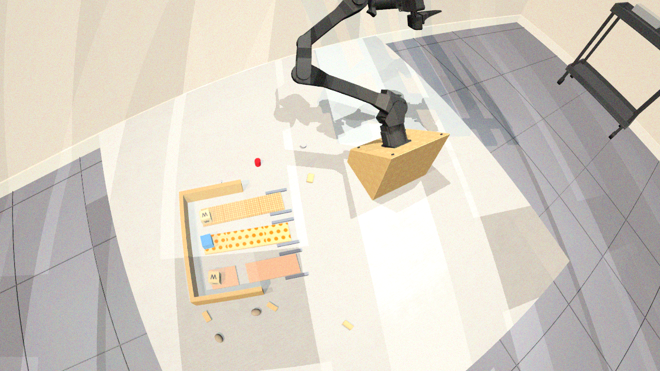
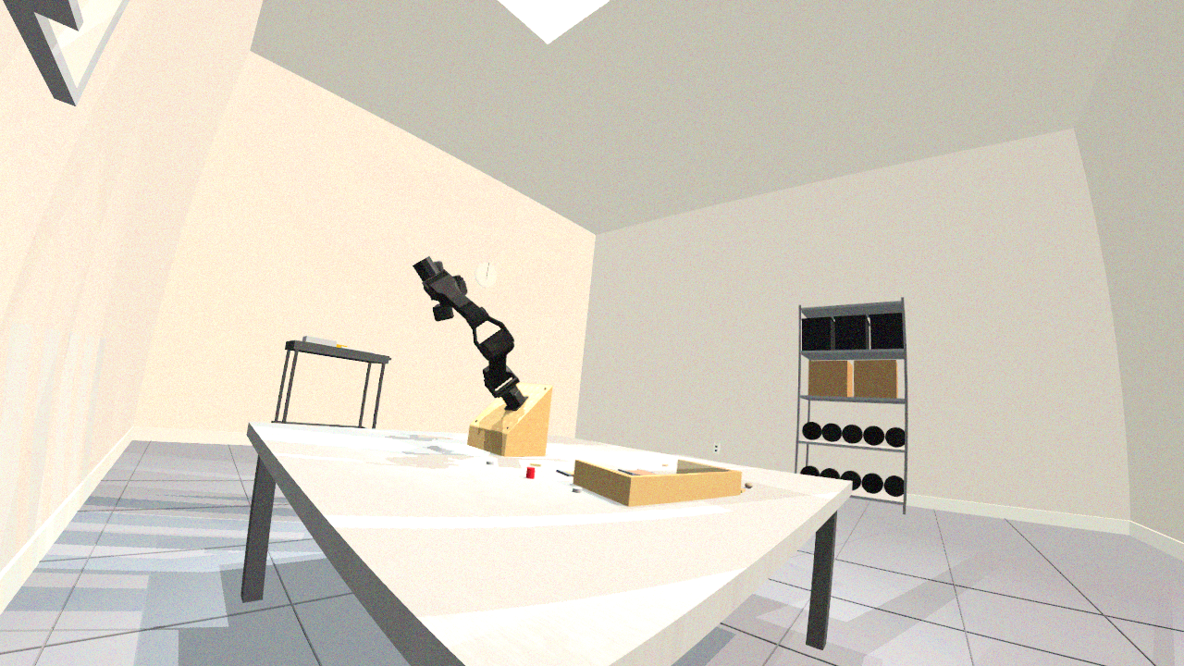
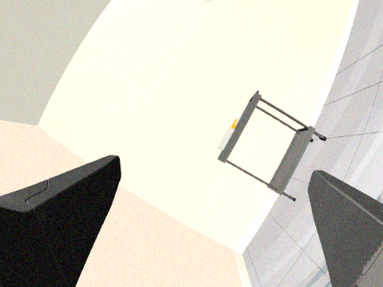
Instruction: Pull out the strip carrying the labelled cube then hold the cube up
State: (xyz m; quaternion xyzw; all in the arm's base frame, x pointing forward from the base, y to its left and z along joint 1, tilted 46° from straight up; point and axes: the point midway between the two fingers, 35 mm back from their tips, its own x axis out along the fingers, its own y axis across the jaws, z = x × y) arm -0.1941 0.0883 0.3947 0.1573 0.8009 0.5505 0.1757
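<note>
Right now my gripper tip is 57 cm short of the small red cylinder and 48 cm above it.
</note>
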